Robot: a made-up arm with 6 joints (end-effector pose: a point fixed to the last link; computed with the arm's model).
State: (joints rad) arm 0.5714 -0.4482 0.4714 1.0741 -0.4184 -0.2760
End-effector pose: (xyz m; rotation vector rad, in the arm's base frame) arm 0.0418 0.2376 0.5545 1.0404 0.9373 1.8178
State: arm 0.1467 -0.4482 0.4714 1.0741 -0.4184 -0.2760
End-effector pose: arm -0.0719 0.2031 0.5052 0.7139 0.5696 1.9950
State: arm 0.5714 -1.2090 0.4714 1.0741 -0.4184 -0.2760
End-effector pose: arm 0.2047 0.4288 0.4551 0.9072 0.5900 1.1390
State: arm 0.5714 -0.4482 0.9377 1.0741 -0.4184 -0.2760
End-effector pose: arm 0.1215 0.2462 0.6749 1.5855 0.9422 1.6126
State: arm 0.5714 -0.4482 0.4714 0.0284 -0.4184 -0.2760
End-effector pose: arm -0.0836 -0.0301 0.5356 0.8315 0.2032 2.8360
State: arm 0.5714 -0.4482 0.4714 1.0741 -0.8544 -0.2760
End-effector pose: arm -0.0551 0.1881 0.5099 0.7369 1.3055 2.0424
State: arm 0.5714 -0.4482 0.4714 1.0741 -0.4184 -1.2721
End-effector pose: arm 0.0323 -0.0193 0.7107 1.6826 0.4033 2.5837
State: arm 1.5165 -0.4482 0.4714 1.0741 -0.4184 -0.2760
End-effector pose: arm 0.2939 0.3229 0.4750 1.6772 1.6865 1.1455
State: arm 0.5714 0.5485 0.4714 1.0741 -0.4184 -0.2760
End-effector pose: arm 0.1015 -0.1016 0.6032 -1.0045 -1.3043 -2.5385
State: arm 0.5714 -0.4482 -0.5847 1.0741 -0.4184 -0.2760
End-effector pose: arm 0.0812 0.1266 0.2620 -0.2278 0.7849 1.9591
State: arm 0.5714 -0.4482 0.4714 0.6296 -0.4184 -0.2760
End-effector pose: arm -0.0297 0.1311 0.5799 0.9865 0.6719 2.2731
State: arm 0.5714 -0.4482 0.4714 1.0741 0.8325 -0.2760
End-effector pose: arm 0.3198 0.1128 0.6467 1.5623 -0.1035 0.9518
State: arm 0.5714 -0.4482 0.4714 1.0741 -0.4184 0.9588
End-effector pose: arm 0.1870 0.2170 0.2209 0.2651 1.1851 0.7661
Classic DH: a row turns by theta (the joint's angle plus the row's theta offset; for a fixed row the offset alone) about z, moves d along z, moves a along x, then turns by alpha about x. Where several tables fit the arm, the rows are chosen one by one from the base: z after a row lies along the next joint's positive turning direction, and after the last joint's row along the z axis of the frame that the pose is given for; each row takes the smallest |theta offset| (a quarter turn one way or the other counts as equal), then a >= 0, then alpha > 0; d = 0 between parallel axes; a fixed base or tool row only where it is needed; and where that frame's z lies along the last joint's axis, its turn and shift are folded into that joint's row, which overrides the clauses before.
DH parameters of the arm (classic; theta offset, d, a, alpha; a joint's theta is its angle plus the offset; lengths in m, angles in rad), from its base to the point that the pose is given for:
base (fixed): 0.3131 0.2447 0.1681 -1.5266
joint 1: -0.1786 -0.0391 0.1133 1.4515
joint 2: -0.3002 0.2757 -0.0506 -1.5531
joint 3: 0.3644 -0.1462 0.0704 -1.3326
joint 4: 0 0.1419 0.0236 1.3326
joint 5: -0.1721 -0.0562 0.014 -1.5708
joint 6: -0.1563 0 -0.3148 3.1416
tool (fixed): 2.9853 -0.005 0 0

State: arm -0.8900 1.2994 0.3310 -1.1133 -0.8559 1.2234
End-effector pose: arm 0.1070 -0.2946 0.2728 0.4764 0.6080 -1.9358
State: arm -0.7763 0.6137 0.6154 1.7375 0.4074 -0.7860
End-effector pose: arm -0.2074 -0.0671 0.4654 0.4591 -0.0398 2.5209
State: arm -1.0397 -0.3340 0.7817 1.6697 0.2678 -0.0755
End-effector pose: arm -0.0805 0.1295 0.4715 0.9136 -0.5786 1.4681
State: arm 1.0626 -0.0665 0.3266 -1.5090 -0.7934 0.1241
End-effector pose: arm 0.0540 -0.1753 0.2345 -0.4097 1.3803 -2.2982
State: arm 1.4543 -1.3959 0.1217 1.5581 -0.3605 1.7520
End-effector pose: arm 0.1651 -0.1249 0.2619 -1.0579 1.3947 -1.4094
